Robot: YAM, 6 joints.
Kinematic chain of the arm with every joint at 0, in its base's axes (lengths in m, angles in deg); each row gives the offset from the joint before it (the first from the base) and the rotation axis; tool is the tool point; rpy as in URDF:
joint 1: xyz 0 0 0.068 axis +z
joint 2: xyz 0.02 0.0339 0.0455 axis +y
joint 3: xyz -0.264 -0.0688 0 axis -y
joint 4: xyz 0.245 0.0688 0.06 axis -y
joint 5: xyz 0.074 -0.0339 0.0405 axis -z
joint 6: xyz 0.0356 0 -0.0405 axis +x
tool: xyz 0 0 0 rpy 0 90 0
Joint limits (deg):
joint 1: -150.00..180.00
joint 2: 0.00..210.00
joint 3: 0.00..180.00
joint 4: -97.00..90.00
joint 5: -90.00..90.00
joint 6: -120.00..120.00
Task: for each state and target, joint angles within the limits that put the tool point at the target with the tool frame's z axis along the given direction. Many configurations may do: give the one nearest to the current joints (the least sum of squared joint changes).
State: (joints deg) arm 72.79 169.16 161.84 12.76 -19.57 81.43
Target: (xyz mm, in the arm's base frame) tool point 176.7 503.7 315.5 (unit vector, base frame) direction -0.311 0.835 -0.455
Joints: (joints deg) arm 68.39 135.38 138.85 -37.97 -36.61 81.43
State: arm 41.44 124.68 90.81 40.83 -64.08 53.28
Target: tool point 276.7 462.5 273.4 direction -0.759 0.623 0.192
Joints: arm 55.41 153.31 131.91 88.30 -77.96 53.28
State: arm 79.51 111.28 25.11 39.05 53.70 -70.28
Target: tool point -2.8 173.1 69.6 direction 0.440 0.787 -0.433
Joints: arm 97.25 98.98 0.11 68.02 32.39 -70.28
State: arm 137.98 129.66 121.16 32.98 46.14 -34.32
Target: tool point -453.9 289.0 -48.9 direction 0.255 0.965 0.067
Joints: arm 151.19 180.23 119.80 75.93 75.48 -34.32
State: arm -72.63 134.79 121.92 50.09 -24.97 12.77
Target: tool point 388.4 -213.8 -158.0 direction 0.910 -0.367 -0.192
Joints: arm -29.42 180.77 88.93 80.67 -7.31 12.77
